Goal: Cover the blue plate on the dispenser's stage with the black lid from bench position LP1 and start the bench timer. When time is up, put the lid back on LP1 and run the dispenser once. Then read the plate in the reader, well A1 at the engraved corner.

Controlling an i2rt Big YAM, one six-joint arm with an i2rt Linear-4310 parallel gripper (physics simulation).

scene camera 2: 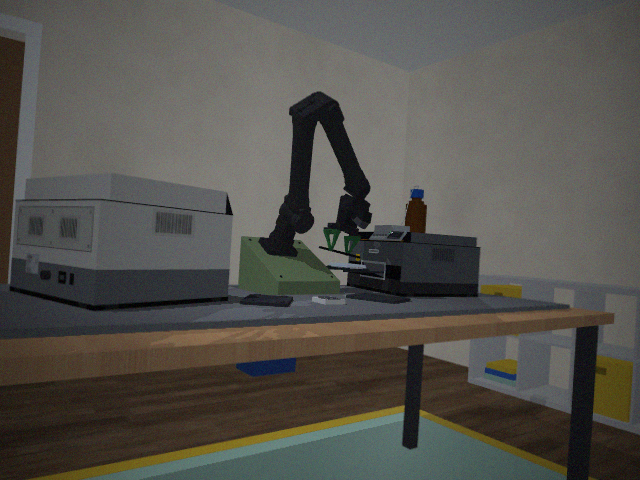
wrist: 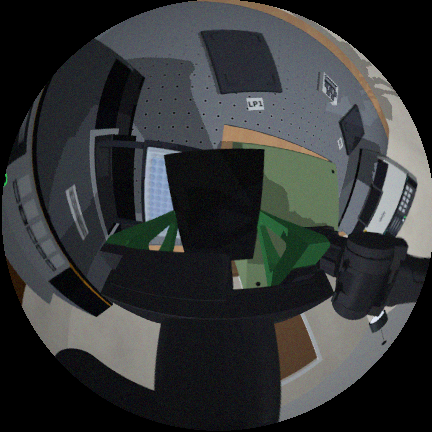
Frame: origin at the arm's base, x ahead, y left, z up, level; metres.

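Seen in the pictures: gripper, fingertip midpoint: (scene camera 2: 339,253) (wrist: 217,214); arm's base, link origin: (scene camera 2: 277,248).
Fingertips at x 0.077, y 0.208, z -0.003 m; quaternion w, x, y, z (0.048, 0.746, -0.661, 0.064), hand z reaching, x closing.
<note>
Offsets run from my fingertips to a thing's top centre. "*": to the spot under its first point.
My gripper (scene camera 2: 341,249) (wrist: 217,214) is shut on the black lid @[0.001 m ahead, 0.001 m left, 0.022 m up] (scene camera 2: 329,249) (wrist: 215,192), which hangs tilted a little above the blue plate in scene camera 2. The blue plate @[0.009 m back, 0.049 m left, 0.036 m down] (scene camera 2: 350,266) (wrist: 156,182) lies on the stage at the front of the dispenser (scene camera 2: 434,263) (wrist: 62,150). In the wrist view the lid hides part of the plate. The LP1 label @[* 0.150 m ahead, 0.073 m right, 0.132 m down] (wrist: 255,104) is beside a dark, flat pad @[* 0.272 m ahead, 0.060 m right, 0.122 m down] (scene camera 2: 377,297) (wrist: 242,62) with no lid on it. The bench timer @[0.292 m ahead, 0.262 m right, 0.117 m down] (scene camera 2: 329,300) (wrist: 330,87) lies on the bench; its digits are unreadable. The reader @[0.085 m ahead, 0.754 m right, 0.145 m up] (scene camera 2: 160,242) (wrist: 387,197) stands opposite the dispenser.
The green arm base (scene camera 2: 289,271) (wrist: 302,185) stands close to the stage. A second dark pad @[* 0.270 m ahead, 0.446 m right, 0.122 m down] (scene camera 2: 266,299) (wrist: 353,129) lies nearer the reader. A brown bottle with a blue cap @[* 0.027 m back, 0.409 m left, 0.174 m up] (scene camera 2: 415,214) stands by the dispenser's top. The dispenser's body rises right beside the gripper.
</note>
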